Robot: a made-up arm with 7 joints.
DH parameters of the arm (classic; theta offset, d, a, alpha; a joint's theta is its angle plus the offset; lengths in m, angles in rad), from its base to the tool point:
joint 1: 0 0.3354 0 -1.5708
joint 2: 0 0 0 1.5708
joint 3: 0 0.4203 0.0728 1.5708
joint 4: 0 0 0.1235 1.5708
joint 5: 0 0.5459 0 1.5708
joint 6: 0 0 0.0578 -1.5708
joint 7: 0 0.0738 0 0
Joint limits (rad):
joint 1: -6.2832..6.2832
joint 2: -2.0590..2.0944
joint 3: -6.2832..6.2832
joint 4: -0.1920..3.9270
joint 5: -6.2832..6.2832
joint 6: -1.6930..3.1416
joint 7: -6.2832..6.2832
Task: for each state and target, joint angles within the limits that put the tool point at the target. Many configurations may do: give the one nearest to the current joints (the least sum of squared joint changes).
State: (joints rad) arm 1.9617 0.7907 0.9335 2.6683 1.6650 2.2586 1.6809
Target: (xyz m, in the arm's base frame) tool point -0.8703 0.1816 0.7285
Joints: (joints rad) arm 2.5079 0.9605 0.9655 2.3257 1.6140 2.2217 1.6809
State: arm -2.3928 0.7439 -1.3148 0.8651 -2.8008 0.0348 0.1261
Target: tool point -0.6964 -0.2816 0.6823
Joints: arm -1.8570 0.2354 -1.0363 1.4993 -2.7632 0.0090 0.1261
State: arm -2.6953 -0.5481 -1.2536 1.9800 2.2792 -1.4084 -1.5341
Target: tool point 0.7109 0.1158 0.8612
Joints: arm -3.5484 -0.8713 -1.3954 2.3022 2.2588 -1.5857 -1.5341
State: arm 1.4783 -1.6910 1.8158 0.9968 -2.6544 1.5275 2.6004
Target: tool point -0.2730 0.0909 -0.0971
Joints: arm 1.4349 -1.6071 2.6174 0.4757 -2.7248 1.4758 2.6004
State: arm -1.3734 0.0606 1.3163 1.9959 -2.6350 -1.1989 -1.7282
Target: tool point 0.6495 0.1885 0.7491
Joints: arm -0.8076 0.4013 1.2897 1.6473 -2.6409 -0.9364 -1.7282
